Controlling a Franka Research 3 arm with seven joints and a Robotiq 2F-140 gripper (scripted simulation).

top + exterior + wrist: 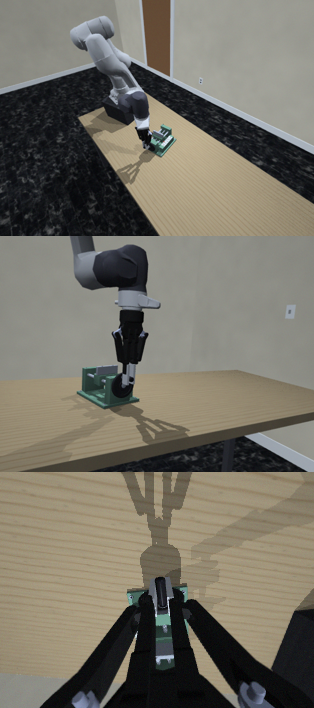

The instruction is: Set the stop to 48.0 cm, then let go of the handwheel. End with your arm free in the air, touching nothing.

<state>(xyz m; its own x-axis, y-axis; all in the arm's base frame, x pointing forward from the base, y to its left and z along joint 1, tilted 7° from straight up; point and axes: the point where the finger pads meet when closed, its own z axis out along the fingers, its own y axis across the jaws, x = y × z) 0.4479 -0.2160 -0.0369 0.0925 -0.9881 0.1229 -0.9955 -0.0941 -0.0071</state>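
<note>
Right now my hand is 140 mm to the right of the stop block and 30 mm above it. The rest, counted from my hand: black handwheel: 20 mm to the left, 20 mm below.
</note>
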